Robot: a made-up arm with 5 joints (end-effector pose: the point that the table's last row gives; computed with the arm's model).
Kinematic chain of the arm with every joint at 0, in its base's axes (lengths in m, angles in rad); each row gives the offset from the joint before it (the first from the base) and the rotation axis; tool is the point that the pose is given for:
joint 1: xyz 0 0 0.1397 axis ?
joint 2: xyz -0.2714 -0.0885 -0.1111 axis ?
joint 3: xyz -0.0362 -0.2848 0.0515 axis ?
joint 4: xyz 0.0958 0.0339 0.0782 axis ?
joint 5: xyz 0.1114 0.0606 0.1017 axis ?
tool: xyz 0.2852 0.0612 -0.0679
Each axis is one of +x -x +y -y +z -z.
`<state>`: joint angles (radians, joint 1 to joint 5).
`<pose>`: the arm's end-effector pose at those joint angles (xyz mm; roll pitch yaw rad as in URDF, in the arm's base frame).
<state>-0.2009 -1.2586 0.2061 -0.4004 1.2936</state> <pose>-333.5 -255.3 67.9 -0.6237 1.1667 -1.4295</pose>
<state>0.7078 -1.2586 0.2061 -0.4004 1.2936</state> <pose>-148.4 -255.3 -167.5 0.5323 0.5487 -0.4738</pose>
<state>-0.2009 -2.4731 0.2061 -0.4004 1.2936</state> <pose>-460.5 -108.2 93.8 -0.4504 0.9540 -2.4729</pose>
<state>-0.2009 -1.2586 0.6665 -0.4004 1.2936</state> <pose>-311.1 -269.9 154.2 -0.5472 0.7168 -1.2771</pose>
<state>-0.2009 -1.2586 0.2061 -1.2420 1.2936</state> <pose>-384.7 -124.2 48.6 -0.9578 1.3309 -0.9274</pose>
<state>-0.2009 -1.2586 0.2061 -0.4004 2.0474</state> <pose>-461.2 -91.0 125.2 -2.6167 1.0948 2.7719</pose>
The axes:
joint 1: -y
joint 2: +z
joint 3: -y
joint 4: -z
joint 5: +y

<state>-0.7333 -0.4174 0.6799 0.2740 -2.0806</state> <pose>-114.8 -136.2 781.0 -2.6774 -0.9413 2.1545</pose>
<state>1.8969 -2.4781 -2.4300 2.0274 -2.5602</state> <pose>630.0 66.3 -108.9 0.5723 -0.6292 -0.9134</pose>
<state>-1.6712 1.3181 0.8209 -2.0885 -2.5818</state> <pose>227.5 -473.2 81.4 -2.7276 0.8493 -0.4438</pose>
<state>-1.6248 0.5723 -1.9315 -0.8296 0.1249</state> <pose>-315.0 -22.5 540.5 2.9825 -0.8090 2.4799</pose>
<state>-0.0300 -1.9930 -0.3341 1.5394 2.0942</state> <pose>-483.2 -166.2 -7.2 -2.5373 0.9792 0.1220</pose>
